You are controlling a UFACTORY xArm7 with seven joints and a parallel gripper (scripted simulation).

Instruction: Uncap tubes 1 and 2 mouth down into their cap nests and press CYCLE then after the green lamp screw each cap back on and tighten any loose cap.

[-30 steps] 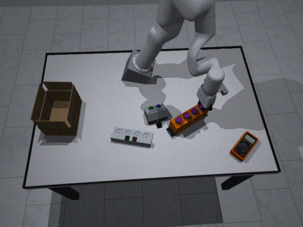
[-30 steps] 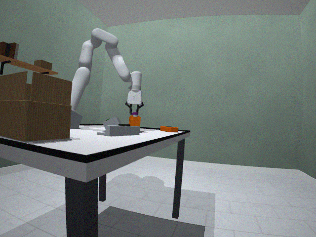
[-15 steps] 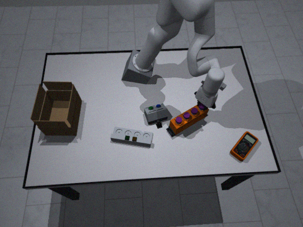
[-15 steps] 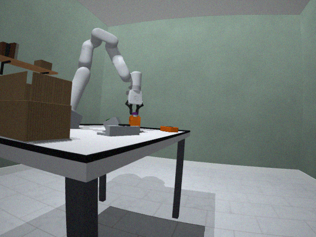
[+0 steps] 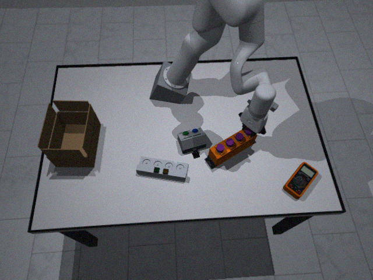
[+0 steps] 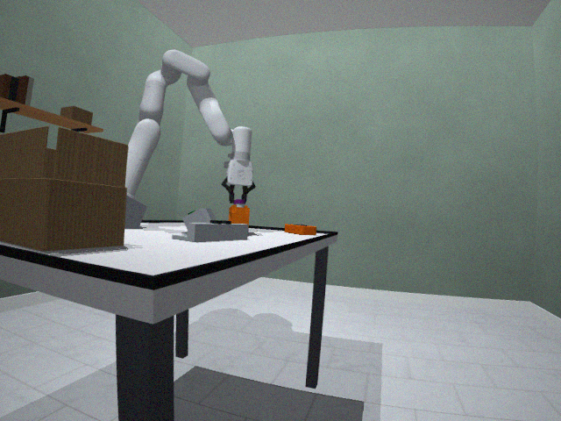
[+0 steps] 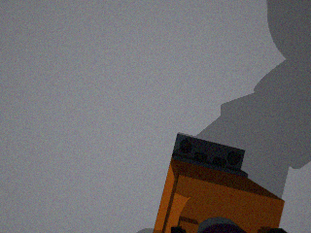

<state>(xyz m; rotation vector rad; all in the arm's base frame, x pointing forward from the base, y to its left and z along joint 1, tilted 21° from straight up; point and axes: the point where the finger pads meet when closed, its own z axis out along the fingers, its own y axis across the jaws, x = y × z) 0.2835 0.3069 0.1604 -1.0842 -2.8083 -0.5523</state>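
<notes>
My gripper is now 20 mm above the tube 1. Round my hand: blue key (20 mm behind, 240 mm to the right, 60 mm below); purple cap (30 mm ahead, 40 mm to the right, 20 mm below); grey key housing (10 mm ahead, 260 mm to the right, 80 mm below).
</notes>
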